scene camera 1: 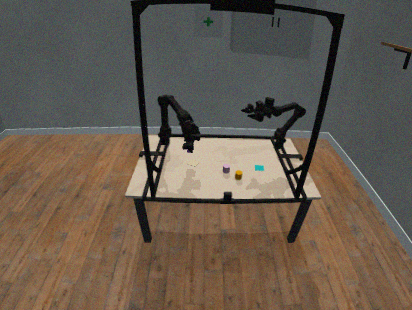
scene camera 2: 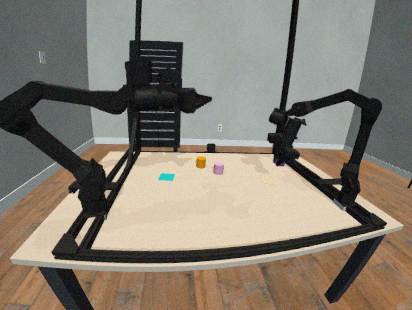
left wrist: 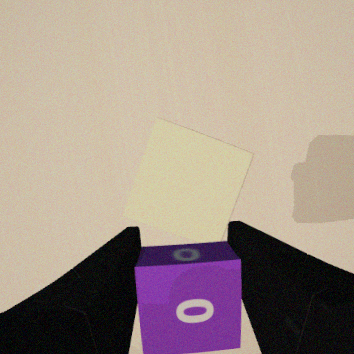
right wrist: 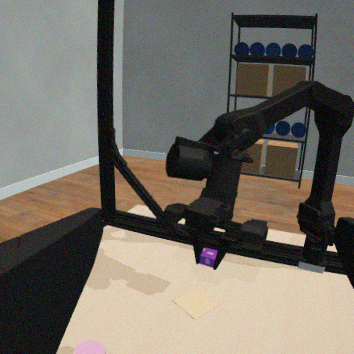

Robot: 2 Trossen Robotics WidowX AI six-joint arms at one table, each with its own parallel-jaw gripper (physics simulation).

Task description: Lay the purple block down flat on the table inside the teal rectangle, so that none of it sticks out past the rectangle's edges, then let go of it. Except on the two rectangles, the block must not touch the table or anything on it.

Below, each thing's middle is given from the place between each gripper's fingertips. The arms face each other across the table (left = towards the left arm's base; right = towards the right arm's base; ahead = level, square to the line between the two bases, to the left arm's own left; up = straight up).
My right hand is 90 mm past the purple block (left wrist: 184,291), 360 mm to the right of it and 250 mm above it. The rest, counted from my right hand: pale tan rectangle (left wrist: 187,183): 100 mm behind, 330 mm to the left, 340 mm below.
Right now my left hand is 2 cm to the right of the purple block and 1 cm below it. The rest, counted from my left hand: pale tan rectangle 9 cm below, 1 cm to the right, 1 cm behind.
